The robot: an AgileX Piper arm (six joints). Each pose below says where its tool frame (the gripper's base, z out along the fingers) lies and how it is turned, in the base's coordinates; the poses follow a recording.
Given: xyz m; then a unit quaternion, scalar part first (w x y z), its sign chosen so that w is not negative.
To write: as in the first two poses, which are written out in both.
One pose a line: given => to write
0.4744 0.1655 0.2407 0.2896 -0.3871 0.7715 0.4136 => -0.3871 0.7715 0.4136 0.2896 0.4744 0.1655 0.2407
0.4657 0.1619 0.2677 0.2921 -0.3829 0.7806 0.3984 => -0.3829 0.7806 0.3984 0.2921 0.4657 0.1619 0.2677
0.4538 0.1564 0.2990 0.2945 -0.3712 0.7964 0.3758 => -0.3712 0.7964 0.3758 0.2945 0.4538 0.1564 0.2990
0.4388 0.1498 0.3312 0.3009 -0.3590 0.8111 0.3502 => -0.3590 0.8111 0.3502 0.3009 0.4388 0.1498 0.3312
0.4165 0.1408 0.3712 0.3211 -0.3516 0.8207 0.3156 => -0.3516 0.8207 0.3156 0.3211 0.4165 0.1408 0.3712
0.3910 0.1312 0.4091 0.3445 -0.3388 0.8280 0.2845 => -0.3388 0.8280 0.2845 0.3445 0.3910 0.1312 0.4091
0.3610 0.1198 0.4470 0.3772 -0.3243 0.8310 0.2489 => -0.3243 0.8310 0.2489 0.3772 0.3610 0.1198 0.4470
